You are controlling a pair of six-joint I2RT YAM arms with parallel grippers.
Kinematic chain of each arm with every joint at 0, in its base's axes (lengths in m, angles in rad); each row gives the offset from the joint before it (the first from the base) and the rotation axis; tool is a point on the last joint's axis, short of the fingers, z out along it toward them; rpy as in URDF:
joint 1: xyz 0 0 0.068 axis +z
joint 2: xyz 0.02 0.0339 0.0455 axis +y
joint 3: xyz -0.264 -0.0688 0 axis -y
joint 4: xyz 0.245 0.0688 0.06 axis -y
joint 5: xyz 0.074 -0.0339 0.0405 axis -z
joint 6: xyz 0.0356 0 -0.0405 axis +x
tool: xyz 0 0 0 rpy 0 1.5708 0
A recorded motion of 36 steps. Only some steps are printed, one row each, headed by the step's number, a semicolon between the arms.
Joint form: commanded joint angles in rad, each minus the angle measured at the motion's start. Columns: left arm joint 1, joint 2, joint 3, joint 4, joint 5, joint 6; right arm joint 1, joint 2, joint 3, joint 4, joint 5, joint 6.
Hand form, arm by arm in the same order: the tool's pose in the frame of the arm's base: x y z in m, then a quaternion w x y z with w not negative. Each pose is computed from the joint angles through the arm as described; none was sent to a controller.
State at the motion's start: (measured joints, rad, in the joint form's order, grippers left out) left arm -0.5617 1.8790 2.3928 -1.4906 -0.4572 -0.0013; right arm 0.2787 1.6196 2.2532 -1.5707 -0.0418 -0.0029
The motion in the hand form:
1: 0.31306 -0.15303 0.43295 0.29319 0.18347 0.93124 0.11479; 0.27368 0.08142 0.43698 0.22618 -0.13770 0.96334 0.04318
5: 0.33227 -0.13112 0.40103 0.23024 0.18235 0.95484 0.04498; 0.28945 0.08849 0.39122 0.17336 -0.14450 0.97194 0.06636
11: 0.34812 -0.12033 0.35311 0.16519 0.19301 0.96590 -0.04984; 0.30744 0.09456 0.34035 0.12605 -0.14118 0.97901 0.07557
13: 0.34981 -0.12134 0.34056 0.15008 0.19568 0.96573 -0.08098; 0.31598 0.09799 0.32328 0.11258 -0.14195 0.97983 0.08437
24: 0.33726 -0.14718 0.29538 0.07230 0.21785 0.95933 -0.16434; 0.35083 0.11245 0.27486 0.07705 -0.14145 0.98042 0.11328
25: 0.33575 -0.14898 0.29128 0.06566 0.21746 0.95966 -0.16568; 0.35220 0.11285 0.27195 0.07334 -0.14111 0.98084 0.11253
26: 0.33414 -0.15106 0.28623 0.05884 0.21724 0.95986 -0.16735; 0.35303 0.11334 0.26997 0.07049 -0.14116 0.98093 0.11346
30: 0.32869 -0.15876 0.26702 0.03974 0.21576 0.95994 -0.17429; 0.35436 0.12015 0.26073 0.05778 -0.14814 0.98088 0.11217
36: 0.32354 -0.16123 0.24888 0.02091 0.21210 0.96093 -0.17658; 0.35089 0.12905 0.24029 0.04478 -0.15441 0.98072 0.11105
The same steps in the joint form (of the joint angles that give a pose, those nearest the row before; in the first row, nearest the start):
1: 0.0690 -0.0030 -0.0694 0.0007 0.0763 0.0019; 0.0080 0.0271 -0.1686 0.0263 0.0221 0.0103
5: 0.1682 -0.0141 -0.2106 0.0439 0.2796 0.0252; 0.0084 0.0271 -0.3654 0.1236 -0.0401 0.0099
11: 0.2342 -0.0168 -0.4062 0.1381 0.5123 0.0587; 0.0072 0.0641 -0.5291 0.2327 -0.0710 0.0179
13: 0.2396 -0.0168 -0.4566 0.1667 0.5799 0.0591; 0.0076 0.0938 -0.5627 0.2720 -0.0923 0.0183
24: 0.1789 -0.0149 -0.6299 0.2232 0.7584 0.0343; 0.0122 0.2437 -0.5684 0.3674 -0.1591 0.0263
25: 0.1732 -0.0149 -0.6455 0.2277 0.7622 0.0290; 0.0122 0.2522 -0.5684 0.3681 -0.1587 0.0263
26: 0.1667 -0.0149 -0.6649 0.2361 0.7668 0.0233; 0.0126 0.2579 -0.5684 0.3685 -0.1614 0.0263
30: 0.1430 -0.0149 -0.7401 0.2838 0.7839 -0.0004; 0.0290 0.2808 -0.5729 0.3719 -0.1614 0.0263
36: 0.1320 -0.0149 -0.8106 0.3223 0.7946 -0.0145; 0.0545 0.2907 -0.6393 0.4257 -0.1610 0.0370

